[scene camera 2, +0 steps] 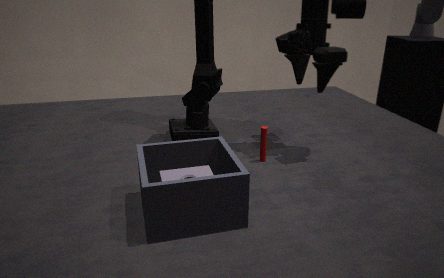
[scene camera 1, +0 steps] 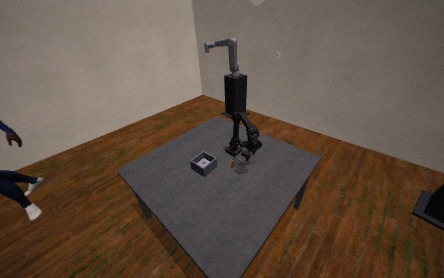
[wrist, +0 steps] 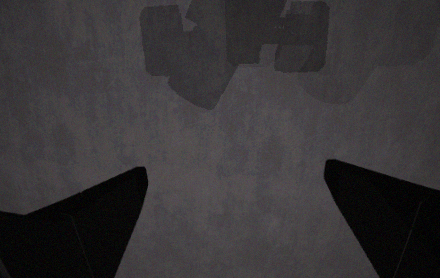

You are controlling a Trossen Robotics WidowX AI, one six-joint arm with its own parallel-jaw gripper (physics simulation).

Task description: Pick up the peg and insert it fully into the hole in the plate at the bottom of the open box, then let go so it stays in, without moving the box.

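Where they show: gripper, fingertip midpoint: [scene camera 2: 309,88] [scene camera 1: 250,157] [wrist: 236,172]; arm's base, origin of the base link: [scene camera 2: 196,126] [scene camera 1: 233,149].
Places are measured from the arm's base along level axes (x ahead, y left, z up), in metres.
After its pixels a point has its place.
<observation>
A red peg [scene camera 1: 232,163] {x 0.151, y 0.152, z 0.022 m} [scene camera 2: 263,144] {x 0.152, y 0.146, z 0.009 m} stands upright on the table, to the right of the box in the scene camera 2 view. The peg does not show in the wrist view. The open grey box [scene camera 1: 204,167] {x 0.378, y 0.069, z 0.061 m} [scene camera 2: 197,210] {x 0.410, y -0.002, z 0.013 m} stands on the table. At its bottom lies a pale plate [scene camera 2: 172,175] {x 0.315, y -0.044, z 0.024 m} with a round hole [scene camera 1: 203,162] {x 0.328, y -0.026, z 0.019 m} [scene camera 2: 189,177] {x 0.322, y -0.014, z 0.022 m}, partly hidden by the near wall in the scene camera 2 view. My gripper [scene camera 2: 310,87] {x 0.062, y 0.266, z 0.111 m} [wrist: 236,172] {x 0.062, y 0.266, z 0.111 m} is open and empty. It hangs above the table, higher than the peg and to its right in the scene camera 2 view.
The arm's base [scene camera 1: 233,150] {x 0.021, y 0.019, z 0.013 m} [scene camera 2: 194,129] {x 0.035, y -0.006, z 0.004 m} stands on the table [scene camera 1: 215,215] {x 0.529, y 0.406, z -0.034 m} [scene camera 2: 340,225] {x 0.399, y 0.231, z -0.034 m} behind the box. A second, grey arm [scene camera 1: 233,55] stands on a black pedestal [scene camera 1: 235,95] beyond the table. A person's legs [scene camera 1: 17,190] show at the left.
</observation>
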